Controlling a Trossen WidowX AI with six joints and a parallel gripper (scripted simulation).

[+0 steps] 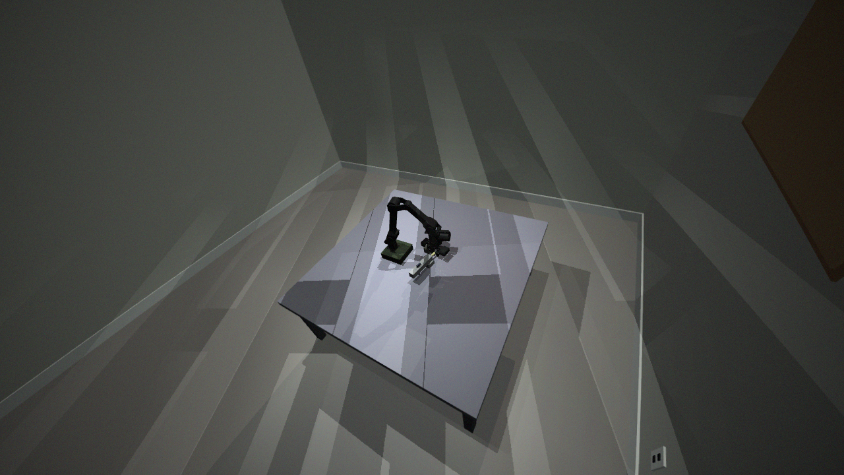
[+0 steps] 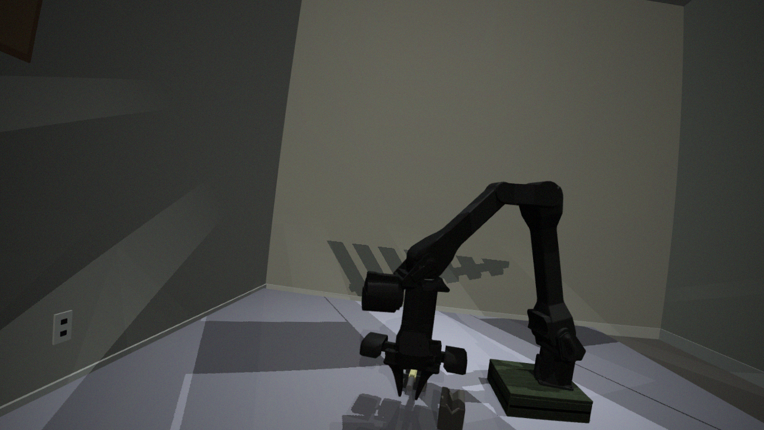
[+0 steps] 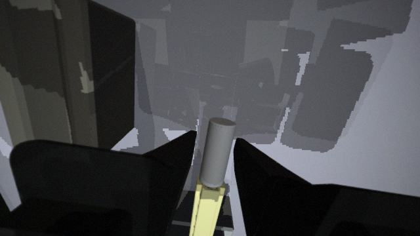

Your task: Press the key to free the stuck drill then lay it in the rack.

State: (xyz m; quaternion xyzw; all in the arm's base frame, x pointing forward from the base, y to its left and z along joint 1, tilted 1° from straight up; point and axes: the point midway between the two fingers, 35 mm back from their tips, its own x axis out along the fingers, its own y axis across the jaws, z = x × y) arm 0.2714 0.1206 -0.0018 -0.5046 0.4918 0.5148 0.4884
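Right now my gripper tip is 4 cm to the left of the white cylindrical drill and 4 cm below it. The rest, counted from my gripper tip: pale block-shaped housing 14 cm to the right, 3 cm above; thin dark drill 16 cm to the right, 4 cm above; rack 8 cm behind, 2 cm to the left, 1 cm above.
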